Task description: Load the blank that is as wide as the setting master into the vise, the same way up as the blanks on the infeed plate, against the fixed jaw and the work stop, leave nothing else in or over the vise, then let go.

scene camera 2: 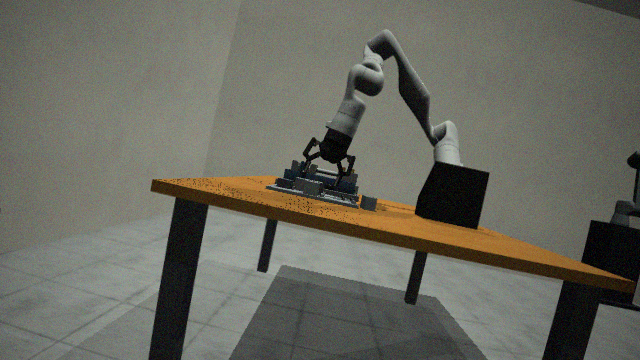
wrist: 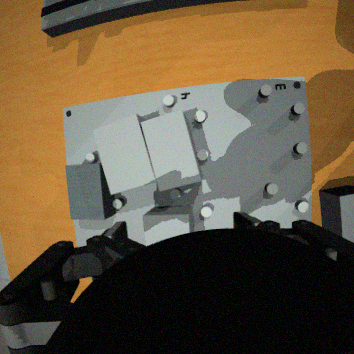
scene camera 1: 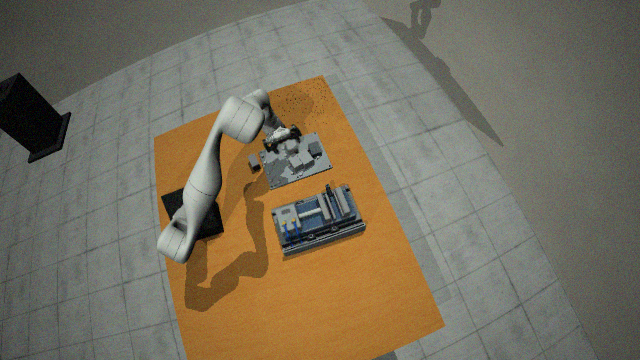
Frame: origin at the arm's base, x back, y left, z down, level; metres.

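Seen in the pictures: gripper, fingertip midpoint: (scene camera 2: 318, 180) (wrist: 180, 228) (scene camera 1: 288, 147); arm's base at its link origin: (scene camera 2: 449, 187).
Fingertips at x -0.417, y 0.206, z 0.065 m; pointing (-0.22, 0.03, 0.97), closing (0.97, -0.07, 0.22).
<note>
Offsets run from my fingertips to a thing's top centre. "spot": to the spot under its first point.
My gripper (scene camera 1: 283, 142) (scene camera 2: 322, 181) (wrist: 180, 228) is open and empty, low over the infeed plate {dz +0.043, dx -0.009, dy -0.031 m} (scene camera 1: 274, 179) (wrist: 217, 102). A grey block {dz +0.007, dx -0.013, dy +0.021 m} (scene camera 2: 308, 187) (wrist: 168, 224) stands below and between the spread fingers, partly hidden by the gripper body in the wrist view. Two light blocks {dz +0.007, dx -0.052, dy -0.059 m} (wrist: 125, 154) {dz +0.007, dx -0.010, dy -0.062 m} (wrist: 171, 149) sit side by side on the plate. A darker block {dz +0.018, dx -0.099, dy -0.023 m} (scene camera 1: 315, 148) (wrist: 86, 192) sits at its edge. The vise {dz -0.048, dx -0.029, dy -0.313 m} (scene camera 1: 301, 239) (wrist: 150, 11) has a gap between its jaws (scene camera 1: 325, 209) (scene camera 1: 342, 201), with no block visible there. I cannot tell which block matches the setting master.
A loose grey block {dz +0.015, dx +0.151, dy +0.000 m} (scene camera 1: 254, 162) (scene camera 2: 369, 202) (wrist: 345, 210) stands on the table beside the plate. Several round pins rise from the plate. A dark upright piece {spot: dz -0.044, dx -0.093, dy -0.254 m} (scene camera 1: 328, 190) stands at the vise jaws. The arm's black base (scene camera 2: 452, 195) is on the table.
</note>
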